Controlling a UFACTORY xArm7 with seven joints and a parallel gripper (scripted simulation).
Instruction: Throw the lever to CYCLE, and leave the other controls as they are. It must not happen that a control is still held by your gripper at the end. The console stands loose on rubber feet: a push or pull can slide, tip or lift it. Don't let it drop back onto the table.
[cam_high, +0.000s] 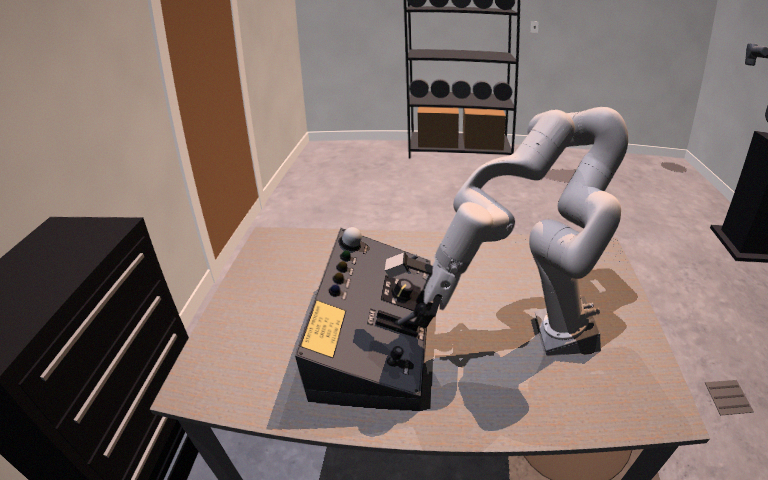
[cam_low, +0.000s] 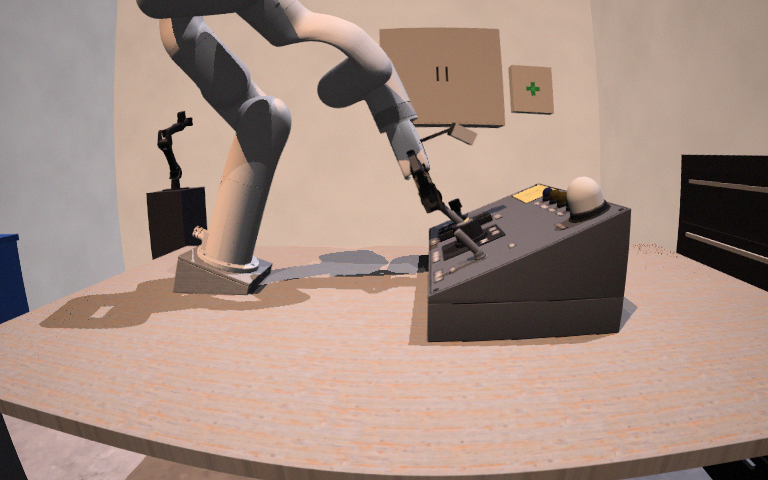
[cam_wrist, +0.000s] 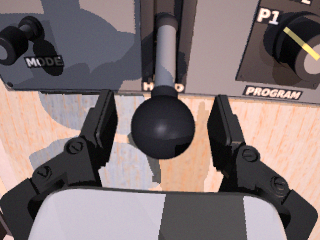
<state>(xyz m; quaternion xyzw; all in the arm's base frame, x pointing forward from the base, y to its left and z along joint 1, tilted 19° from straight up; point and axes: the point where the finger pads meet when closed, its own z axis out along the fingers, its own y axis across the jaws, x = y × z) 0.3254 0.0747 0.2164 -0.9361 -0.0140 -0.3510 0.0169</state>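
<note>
My gripper is now 90 mm short of the dark grey console, 60 mm to the left of it and 60 mm above it. Round my hand: small mode toggle 50 mm ahead, 120 mm to the left, 30 mm below; program rotary knob 60 mm ahead, 110 mm to the right, 30 mm below.
</note>
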